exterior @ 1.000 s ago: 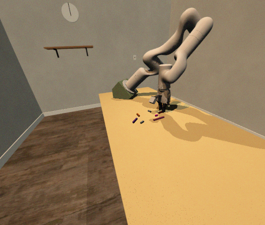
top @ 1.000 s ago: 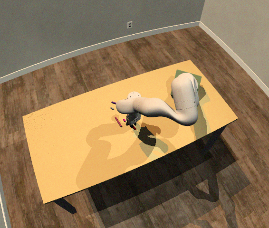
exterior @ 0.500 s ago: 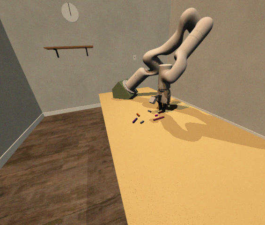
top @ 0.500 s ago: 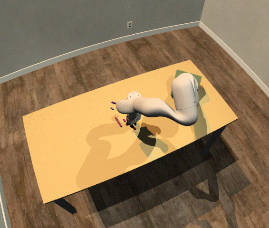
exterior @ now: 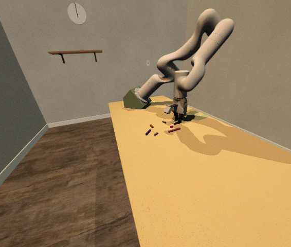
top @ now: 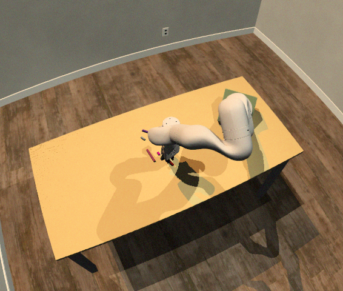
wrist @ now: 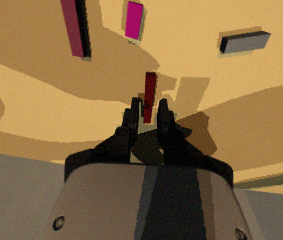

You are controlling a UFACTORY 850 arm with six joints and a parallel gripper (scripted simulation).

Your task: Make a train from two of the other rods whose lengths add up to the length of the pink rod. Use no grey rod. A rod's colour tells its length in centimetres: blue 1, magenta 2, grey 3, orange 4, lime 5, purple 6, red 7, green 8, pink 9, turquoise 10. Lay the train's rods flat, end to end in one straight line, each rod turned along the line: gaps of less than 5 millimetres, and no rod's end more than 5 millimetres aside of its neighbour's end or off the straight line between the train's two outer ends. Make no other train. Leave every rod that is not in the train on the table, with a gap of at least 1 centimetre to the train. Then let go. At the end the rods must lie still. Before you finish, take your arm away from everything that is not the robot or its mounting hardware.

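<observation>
The red rod lies 30 mm below my hand. The rest, counted from my hand: magenta rod (60 mm to the right, 50 mm ahead, 30 mm below); orange rod (190 mm to the right, 30 mm below, 20 mm ahead); pink rod (100 mm ahead, 60 mm to the right, 30 mm below).
</observation>
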